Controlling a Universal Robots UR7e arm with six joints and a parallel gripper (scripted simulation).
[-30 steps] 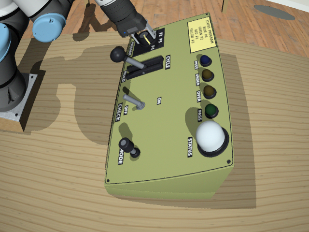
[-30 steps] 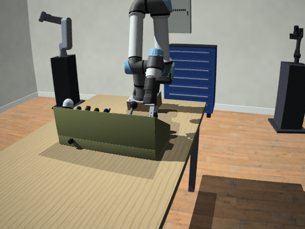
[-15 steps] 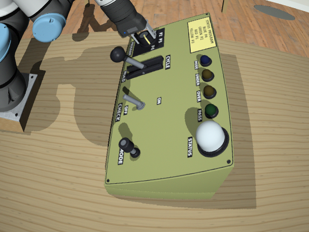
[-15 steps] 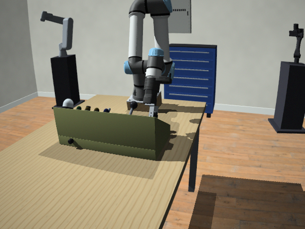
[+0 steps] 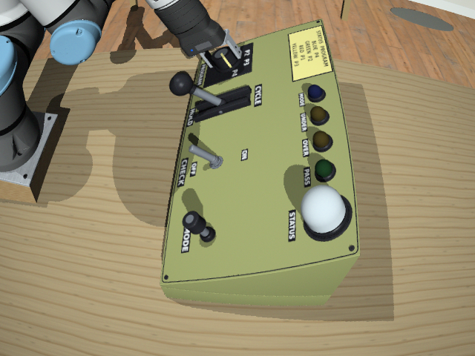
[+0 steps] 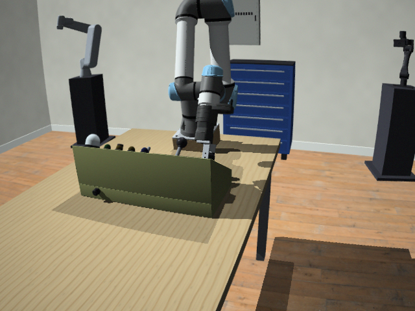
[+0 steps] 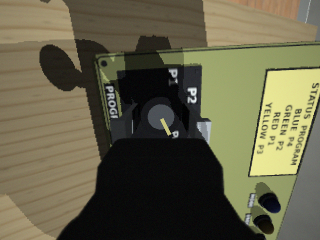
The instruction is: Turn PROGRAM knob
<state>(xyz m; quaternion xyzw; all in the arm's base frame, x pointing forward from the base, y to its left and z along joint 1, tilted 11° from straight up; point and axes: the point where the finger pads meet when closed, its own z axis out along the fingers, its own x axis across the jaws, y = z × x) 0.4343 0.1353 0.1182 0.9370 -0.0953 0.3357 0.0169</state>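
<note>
The program knob is 1 cm to the right of my hand, 1 cm below it and 1 cm ahead of it. Also, from my hand: olive console (19 cm to the right, 3 cm below, 1 cm ahead); then check toggle (24 cm to the right, 4 cm behind, 1 cm below); then black ball lever (12 cm to the right, 4 cm behind).
</note>
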